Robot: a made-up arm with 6 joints. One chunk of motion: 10 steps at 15 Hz.
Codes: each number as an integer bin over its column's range. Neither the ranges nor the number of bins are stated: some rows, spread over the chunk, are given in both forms.
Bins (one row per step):
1: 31 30 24 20 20 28
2: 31 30 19 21 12 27
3: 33 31 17 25 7 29
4: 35 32 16 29 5 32
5: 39 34 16 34 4 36
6: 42 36 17 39 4 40
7: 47 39 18 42 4 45
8: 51 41 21 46 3 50
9: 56 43 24 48 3 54
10: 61 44 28 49 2 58
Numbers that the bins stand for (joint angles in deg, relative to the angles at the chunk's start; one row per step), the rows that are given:
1: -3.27 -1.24 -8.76 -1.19 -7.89 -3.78
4: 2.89 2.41 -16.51 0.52 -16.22 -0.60
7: 21.37 15.19 -14.57 3.00 -16.78 9.71
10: 42.92 24.32 -4.89 4.33 -17.89 20.03
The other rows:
2: -3.27 -1.24 -13.60 -1.00 -12.33 -4.57
3: -0.19 0.59 -15.54 -0.24 -15.11 -2.98
5: 9.05 6.06 -16.51 1.48 -16.78 2.57
6: 13.67 9.71 -15.54 2.43 -16.78 5.75
8: 27.52 18.84 -11.67 3.76 -17.33 13.68
9: 35.22 22.49 -8.76 4.14 -17.33 16.86

